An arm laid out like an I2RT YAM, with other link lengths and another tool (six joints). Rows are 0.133 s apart.
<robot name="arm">
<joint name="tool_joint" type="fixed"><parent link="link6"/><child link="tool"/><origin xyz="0.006 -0.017 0.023" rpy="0 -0.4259 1.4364"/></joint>
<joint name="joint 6" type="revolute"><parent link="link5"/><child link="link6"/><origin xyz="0.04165 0 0.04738" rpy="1.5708 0 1.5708"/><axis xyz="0 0 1"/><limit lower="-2.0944" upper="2.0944"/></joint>
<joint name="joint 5" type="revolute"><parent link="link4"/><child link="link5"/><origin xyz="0.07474 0.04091 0.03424" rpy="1.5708 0 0"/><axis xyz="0 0 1"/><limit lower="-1.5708" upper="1.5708"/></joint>
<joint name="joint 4" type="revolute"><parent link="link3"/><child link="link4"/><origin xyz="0.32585 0.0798 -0.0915"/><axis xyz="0 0 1"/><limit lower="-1.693" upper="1.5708"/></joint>
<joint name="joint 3" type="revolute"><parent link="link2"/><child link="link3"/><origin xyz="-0.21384 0 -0.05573" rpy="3.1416 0 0"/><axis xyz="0 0 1"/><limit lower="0" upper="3.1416"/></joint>
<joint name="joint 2" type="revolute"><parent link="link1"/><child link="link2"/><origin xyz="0.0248 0.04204 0.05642" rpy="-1.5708 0 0"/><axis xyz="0 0 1"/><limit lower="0" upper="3.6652"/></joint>
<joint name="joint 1" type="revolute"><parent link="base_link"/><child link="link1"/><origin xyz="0 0 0.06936"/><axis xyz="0 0 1"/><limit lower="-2.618" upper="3.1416"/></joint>
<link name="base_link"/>
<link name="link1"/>
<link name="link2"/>
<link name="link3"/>
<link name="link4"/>
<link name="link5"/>
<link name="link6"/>
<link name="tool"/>
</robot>
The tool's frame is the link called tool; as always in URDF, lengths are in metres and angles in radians.
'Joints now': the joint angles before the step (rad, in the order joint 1, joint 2, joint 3, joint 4, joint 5, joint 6). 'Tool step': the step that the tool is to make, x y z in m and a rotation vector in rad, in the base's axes. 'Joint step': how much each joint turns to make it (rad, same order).
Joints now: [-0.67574 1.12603 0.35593 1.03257 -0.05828 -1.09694]
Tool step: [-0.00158 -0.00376 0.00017 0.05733 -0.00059 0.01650]
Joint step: [-0.01216 -0.01998 -0.00008 -0.05221 -0.01685 0.05063]
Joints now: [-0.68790 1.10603 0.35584 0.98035 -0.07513 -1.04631]
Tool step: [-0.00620 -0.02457 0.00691 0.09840 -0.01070 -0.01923]
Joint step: [-0.06428 -0.00158 0.04135 -0.09193 -0.02751 0.08885]
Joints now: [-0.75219 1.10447 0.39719 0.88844 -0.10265 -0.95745]
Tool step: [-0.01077 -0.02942 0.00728 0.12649 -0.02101 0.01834]
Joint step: [-0.08742 0.00765 0.05212 -0.10276 -0.08882 0.11958]
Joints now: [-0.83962 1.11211 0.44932 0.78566 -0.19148 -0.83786]
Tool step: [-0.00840 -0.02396 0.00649 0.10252 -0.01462 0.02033]
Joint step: [-0.06760 0.02303 0.05682 -0.08296 -0.07992 0.08762]
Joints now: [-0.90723 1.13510 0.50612 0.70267 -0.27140 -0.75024]
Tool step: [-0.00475 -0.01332 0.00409 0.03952 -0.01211 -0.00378]
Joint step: [-0.03377 0.02146 0.03378 -0.02619 -0.02769 0.03689]
